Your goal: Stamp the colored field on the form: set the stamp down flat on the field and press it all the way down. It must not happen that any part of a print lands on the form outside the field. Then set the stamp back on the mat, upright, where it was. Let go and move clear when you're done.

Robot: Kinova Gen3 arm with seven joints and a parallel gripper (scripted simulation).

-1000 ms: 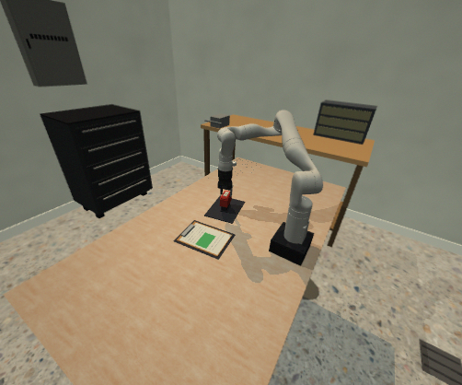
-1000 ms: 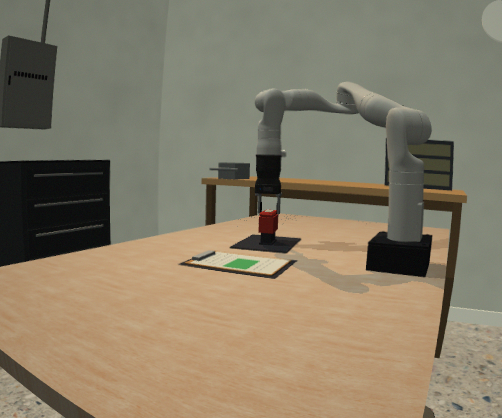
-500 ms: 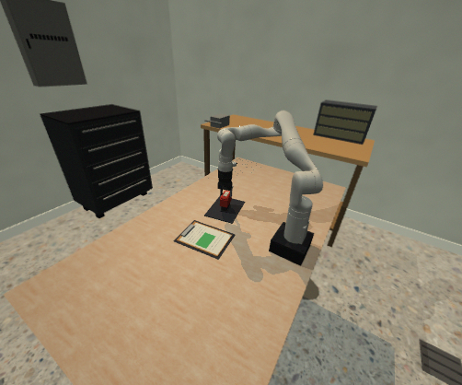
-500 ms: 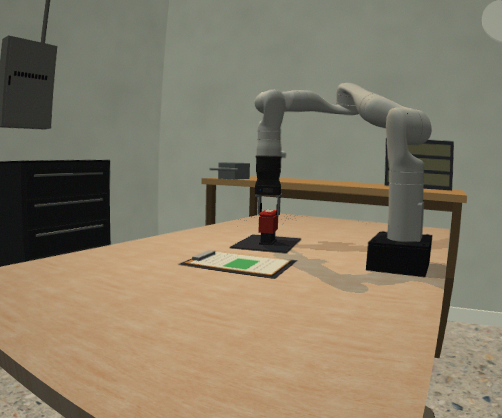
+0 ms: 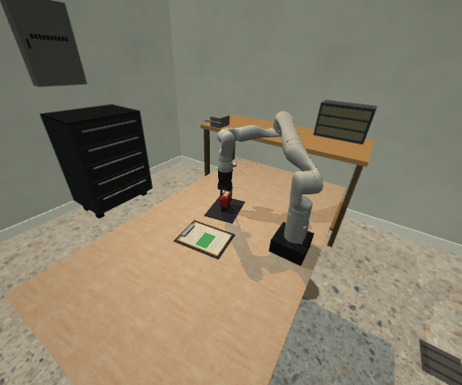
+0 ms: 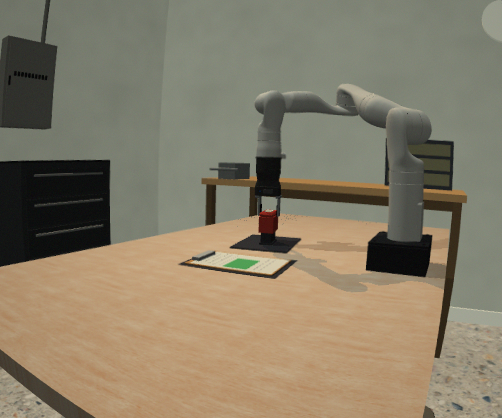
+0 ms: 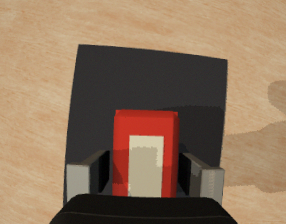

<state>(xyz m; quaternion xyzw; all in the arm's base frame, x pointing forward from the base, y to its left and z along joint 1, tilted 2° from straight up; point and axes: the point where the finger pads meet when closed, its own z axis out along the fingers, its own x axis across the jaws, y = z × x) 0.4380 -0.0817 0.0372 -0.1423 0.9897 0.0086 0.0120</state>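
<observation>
My hand is 5 cm above the red stamp. The rest, counted from my hand: clipboard: 5 cm behind, 28 cm to the left, 10 cm below; dark mat: 10 cm below.
</observation>
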